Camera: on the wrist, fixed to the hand. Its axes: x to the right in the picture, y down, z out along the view.
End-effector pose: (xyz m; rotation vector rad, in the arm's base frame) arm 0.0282 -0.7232 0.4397 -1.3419 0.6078 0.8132
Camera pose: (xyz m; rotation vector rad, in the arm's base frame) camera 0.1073 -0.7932 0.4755 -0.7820 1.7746 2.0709
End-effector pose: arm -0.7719 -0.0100 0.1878 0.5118 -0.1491 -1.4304
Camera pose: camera -0.8220 -0.0049 0.0882 0.1848 -0.2888 0.1591
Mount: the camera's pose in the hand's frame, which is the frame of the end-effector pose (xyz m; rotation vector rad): 0.0077 -0.0871 -0.0693 -0.1408 0.0904 1.6114
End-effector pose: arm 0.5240 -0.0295 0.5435 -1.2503 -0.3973 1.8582
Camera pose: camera 0.6238 0.0158 0.5645 1.3870 -0.5941 -2.1123
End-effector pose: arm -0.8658 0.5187 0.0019 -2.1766 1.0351 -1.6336
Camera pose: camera -0.8932 0.5922 0.0812 -0.6074 2.0512 -0.7757
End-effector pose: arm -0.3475 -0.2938 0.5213 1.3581 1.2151 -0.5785
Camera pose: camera -0.4438 -0.2450 0.4932 1.7397 -0.0494 0.7009
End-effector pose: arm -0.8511 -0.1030 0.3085 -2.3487 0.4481 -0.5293
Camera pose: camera -0.8630 -0.0822 0.4175 -1.3456 2.0931 0.2073
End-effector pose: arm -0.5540 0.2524 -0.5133 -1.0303 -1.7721 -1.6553
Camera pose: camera -0.6373 0.1881 -0.5504 -1.6629 -0.2946 -0.6801
